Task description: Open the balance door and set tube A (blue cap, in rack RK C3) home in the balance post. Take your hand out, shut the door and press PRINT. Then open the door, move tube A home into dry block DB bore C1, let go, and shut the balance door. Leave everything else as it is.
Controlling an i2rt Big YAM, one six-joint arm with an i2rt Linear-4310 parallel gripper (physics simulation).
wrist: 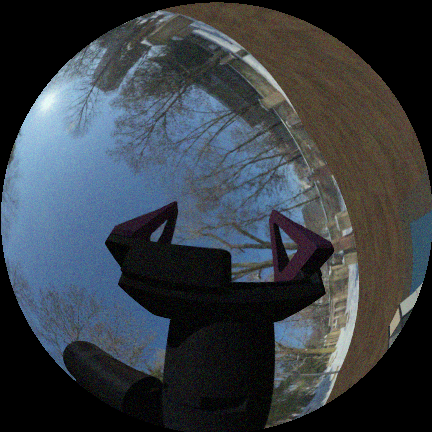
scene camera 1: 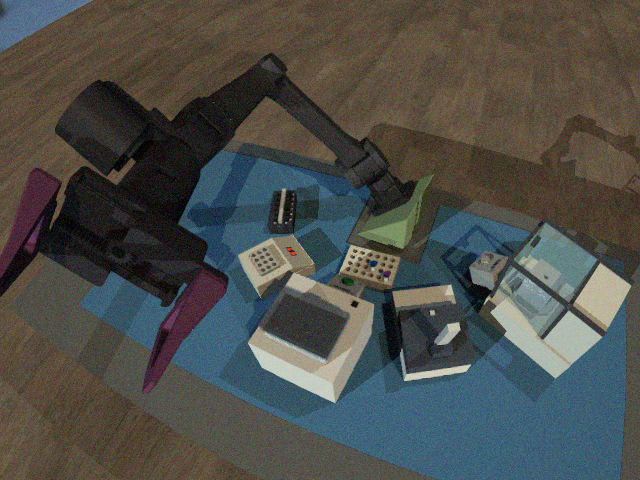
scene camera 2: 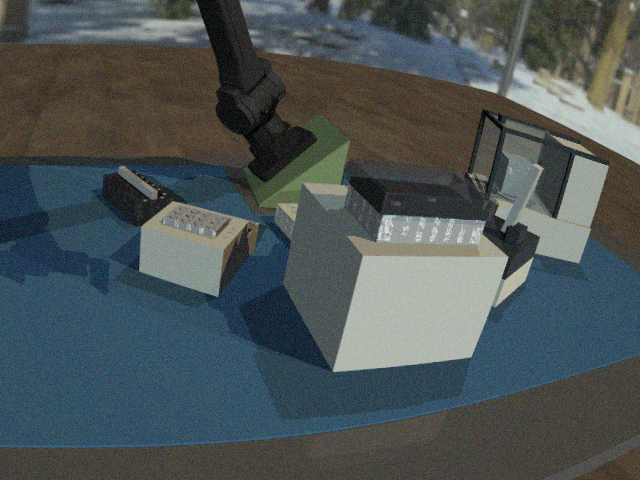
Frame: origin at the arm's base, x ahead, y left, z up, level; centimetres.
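Where they show: gripper, between the fingertips: (wrist: 224, 209) (scene camera 1: 66, 349); arm's base, origin of its link: (scene camera 1: 395, 200) (scene camera 2: 283, 155).
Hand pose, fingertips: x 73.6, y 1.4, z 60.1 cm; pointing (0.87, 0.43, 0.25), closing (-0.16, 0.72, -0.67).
Observation:
Each offset is from my fingertips to the centre of the thing. "spot": to the spot under its first point.
The balance (scene camera 1: 602, 294) (scene camera 2: 584, 196), with clear panes and pale panels, stands at the right; its door position is not clear. A blue cap, tube A {dx -52.3, dy -0.2, dz -62.4 cm} (scene camera 1: 373, 264), shows in the beige rack {dx -53.2, dy -1.2, dz -64.0 cm} (scene camera 1: 379, 284), with a purple cap near it. The rack is mostly hidden in scene camera 2. The dry block {dx -45.3, dy -22.4, dz -62.1 cm} (scene camera 1: 266, 284) (scene camera 2: 175, 258) is a pale box with a grey bored block on top; no tube shows in its bores. My gripper (scene camera 1: 73, 338) (wrist: 224, 209) is open and empty, its purple fingers wide apart, raised near the left of scene camera 1, far from the rack and balance.
A large pale machine {dx -33.4, dy -4.3, dz -56.1 cm} (scene camera 1: 354, 356) (scene camera 2: 413, 310) stands before the rack. A dark-topped device {spot: dx -32.6, dy +17.5, dz -57.6 cm} (scene camera 1: 423, 356) with a raised pale lever stands between it and the balance. A small grey box {spot: dx -57.6, dy +25.8, dz -60.1 cm} (scene camera 1: 483, 276) is beside the balance. A black rack {dx -62.4, dy -29.6, dz -63.2 cm} (scene camera 1: 282, 227) (scene camera 2: 118, 198) and my arm's green base wedge (scene camera 1: 392, 229) stand behind.

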